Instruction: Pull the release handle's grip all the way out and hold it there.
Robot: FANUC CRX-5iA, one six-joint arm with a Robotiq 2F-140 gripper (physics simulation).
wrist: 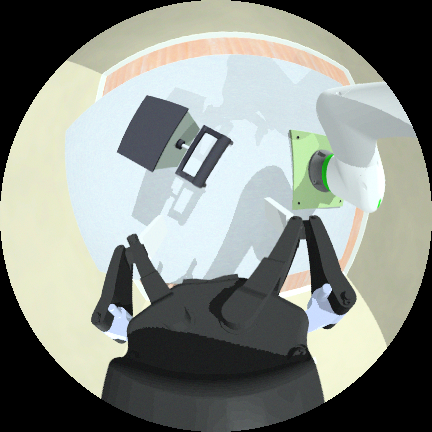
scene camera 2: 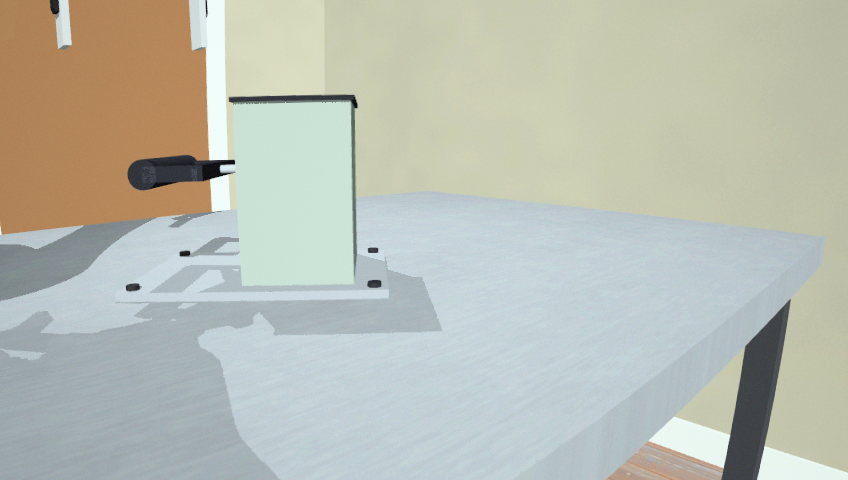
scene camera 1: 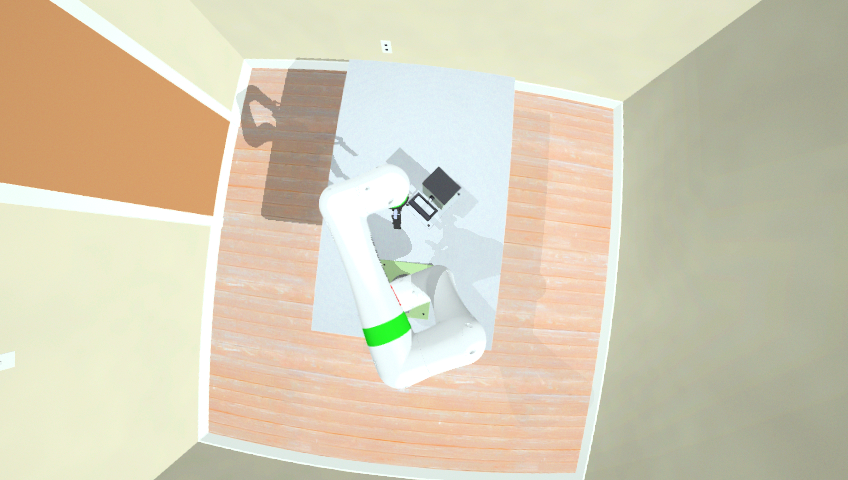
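Note:
The release handle is a black rectangular frame whose outer bar is the grip (scene camera 1: 418,212) (scene camera 2: 169,171) (wrist: 213,164). It sticks out level from the side of a pale green box (scene camera 2: 295,196) (wrist: 172,152) with a dark lid (scene camera 1: 441,185) (wrist: 152,132). A short stretch of pale rod shows between box and frame. My gripper (scene camera 2: 131,46) (wrist: 213,215) is open and empty, fingers pointing down. Its fingertips are higher than the grip and apart from it; in the wrist view the grip lies beyond the gap between them. In scene camera 1 my arm hides most of the gripper.
The box stands on a bolted pale base plate (scene camera 2: 255,295) on the grey table (scene camera 1: 464,118) (scene camera 2: 535,267) (wrist: 100,200). My arm (scene camera 1: 357,249) rises from a green mounting plate (scene camera 1: 420,311) (wrist: 300,175). Shadows of the arm and handle fall on the table.

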